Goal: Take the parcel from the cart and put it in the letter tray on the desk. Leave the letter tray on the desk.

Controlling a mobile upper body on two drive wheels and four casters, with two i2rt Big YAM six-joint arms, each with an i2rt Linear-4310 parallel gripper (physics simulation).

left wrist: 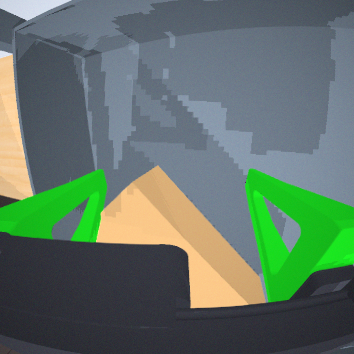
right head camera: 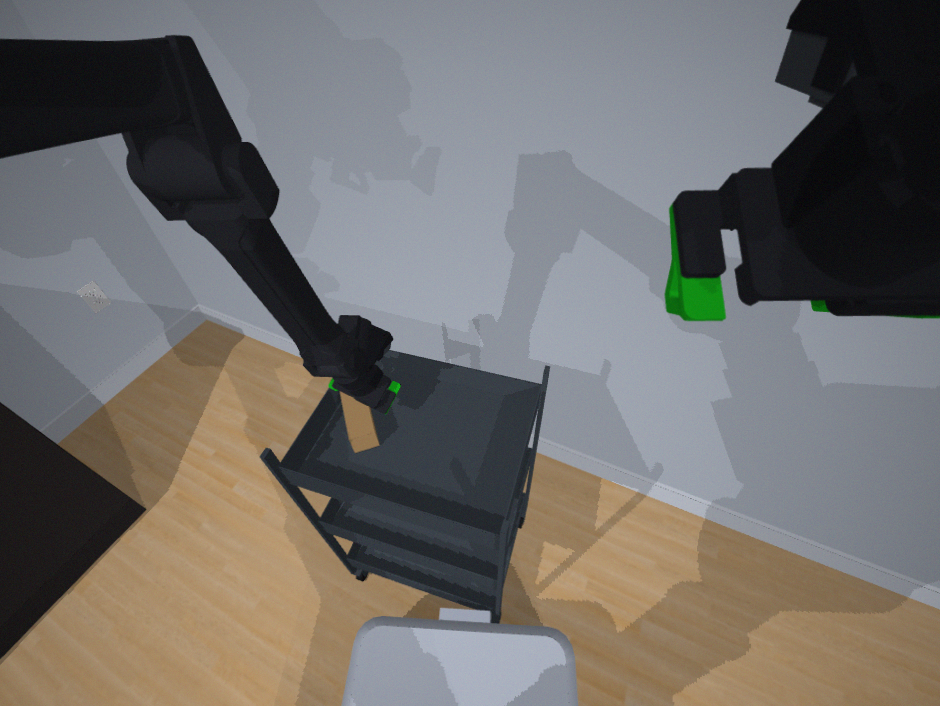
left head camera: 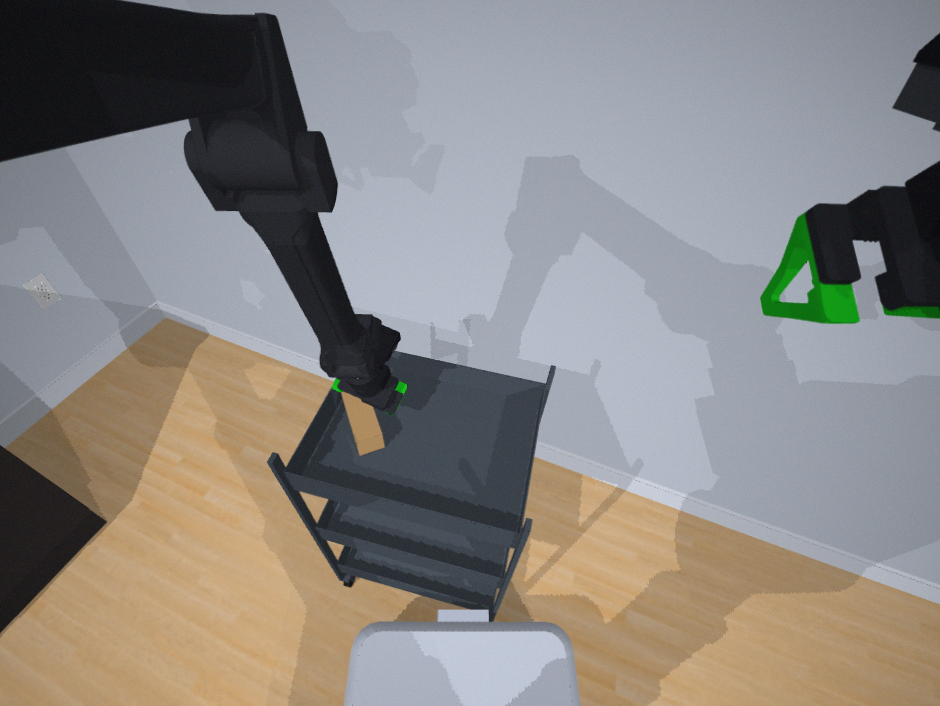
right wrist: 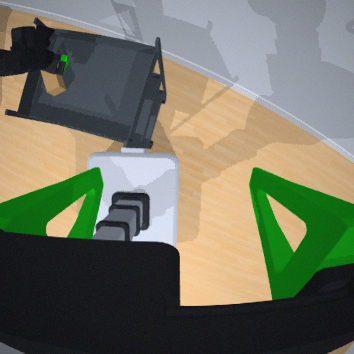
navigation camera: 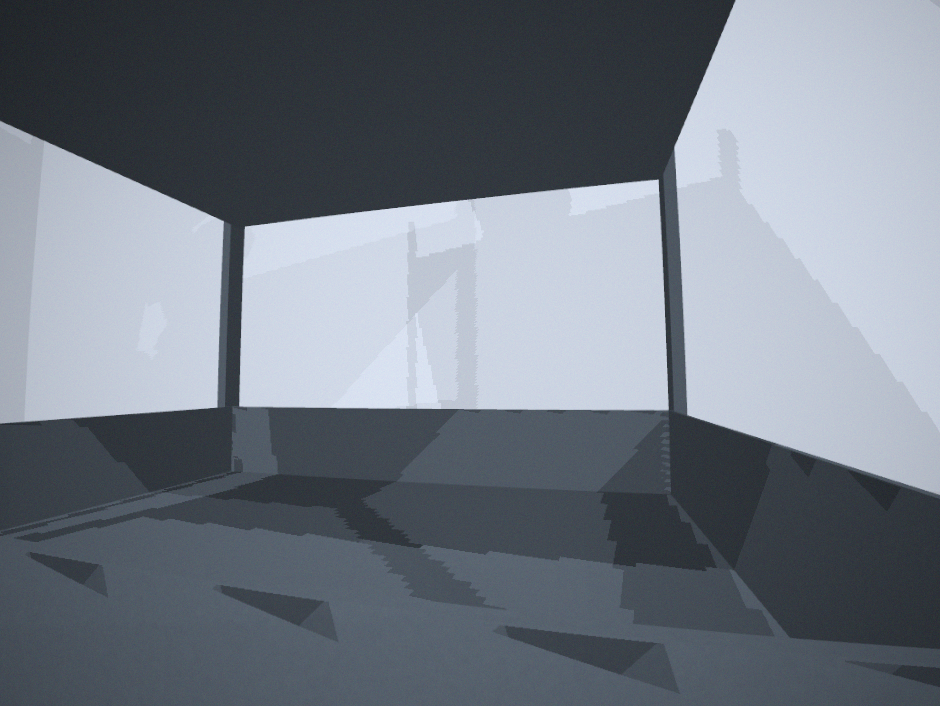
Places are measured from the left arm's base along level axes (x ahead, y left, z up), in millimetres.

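Pixels of known places: left gripper, fingertip midpoint: (left wrist: 175, 177) (right head camera: 372, 393) (left head camera: 374, 394) (right wrist: 56, 58); right gripper, fingertip midpoint: (right head camera: 740, 302) (left head camera: 824, 306) (right wrist: 175, 175).
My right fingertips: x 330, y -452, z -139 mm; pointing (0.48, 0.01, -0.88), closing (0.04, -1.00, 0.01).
Observation:
Behind a point stands the place of what it marks.
The parcel (left head camera: 363, 429) {x 565, y -12, z -694 mm} (right head camera: 358, 427) {x 566, y -14, z -694 mm} (left wrist: 150, 225) {x 650, y 0, z -695 mm} (right wrist: 54, 84) {x 562, y -31, z -694 mm}, a tan box, lies on the top shelf of the dark grey cart (left head camera: 402, 500) {x 445, y -95, z -747 mm} (right head camera: 395, 495) {x 450, y -101, z -747 mm} (left wrist: 50, 115) {x 733, y 44, z -704 mm} (right wrist: 100, 85) {x 566, y -183, z -747 mm} (navigation camera: 678, 303) {x 667, y -387, z -1124 mm}, near its left side. My left gripper (left head camera: 369, 396) {x 668, y -17, z -717 mm} (right head camera: 363, 395) {x 668, y -17, z -717 mm} (left wrist: 175, 177) {x 668, y -17, z -717 mm} is open over the parcel's far part. In the left wrist view, the parcel lies at a slant between and below the fingers, its near part hidden by the gripper body. My right gripper (left head camera: 870, 307) (right head camera: 767, 307) {x 330, y -452, z -140 mm} (right wrist: 175, 175) {x 330, y -452, z -140 mm} is open and empty, high to the right of the cart. The letter tray does not show.
A dark surface (left head camera: 37, 531) {x 513, y 918, z -1165 mm} (right head camera: 53, 524) {x 467, y 939, z -1118 mm}, possibly the desk, shows at the left edge. My light grey base (left head camera: 463, 668) {x 224, y -225, z -1150 mm} (right head camera: 459, 664) {x 231, y -221, z -1150 mm} (right wrist: 135, 165) {x 252, y -250, z -1150 mm} stands close against the cart's near side. Walls rise behind the cart and at the left, with a socket (left head camera: 41, 291) {x 1292, y 1286, z -1003 mm} (right head camera: 93, 296) {x 1293, y 1285, z -1002 mm}.

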